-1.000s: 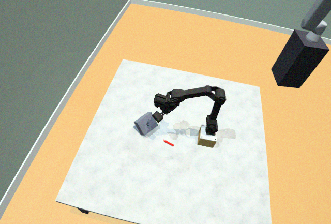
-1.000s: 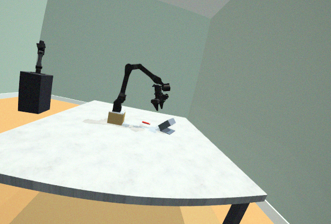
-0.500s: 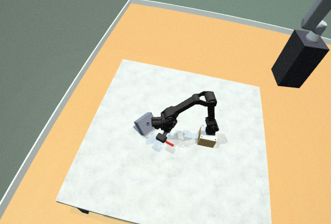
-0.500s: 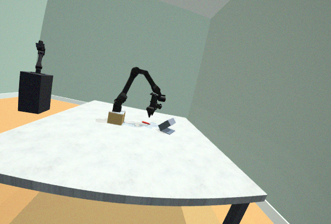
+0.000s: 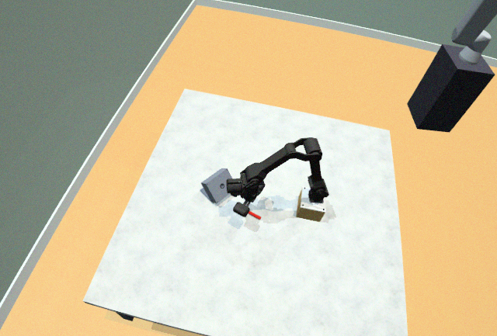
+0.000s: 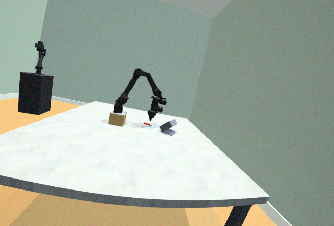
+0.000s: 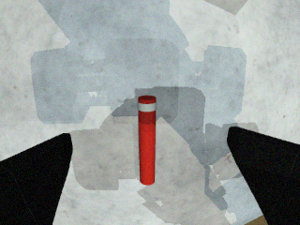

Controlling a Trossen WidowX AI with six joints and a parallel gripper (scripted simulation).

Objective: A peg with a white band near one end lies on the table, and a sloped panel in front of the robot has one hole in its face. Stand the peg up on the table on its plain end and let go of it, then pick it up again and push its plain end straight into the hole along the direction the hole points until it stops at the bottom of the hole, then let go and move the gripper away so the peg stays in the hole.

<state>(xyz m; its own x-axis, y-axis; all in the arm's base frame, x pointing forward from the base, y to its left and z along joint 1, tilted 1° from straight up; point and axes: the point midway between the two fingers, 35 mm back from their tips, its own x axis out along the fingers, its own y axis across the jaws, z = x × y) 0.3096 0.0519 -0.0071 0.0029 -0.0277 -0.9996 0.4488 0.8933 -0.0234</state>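
Right now my gripper tip is 50 mm above the red peg, 10 mm to the right of it and 10 mm past it. From my gripper tip the other things lie so: grey sloped panel: 140 mm ahead, 100 mm to the right.
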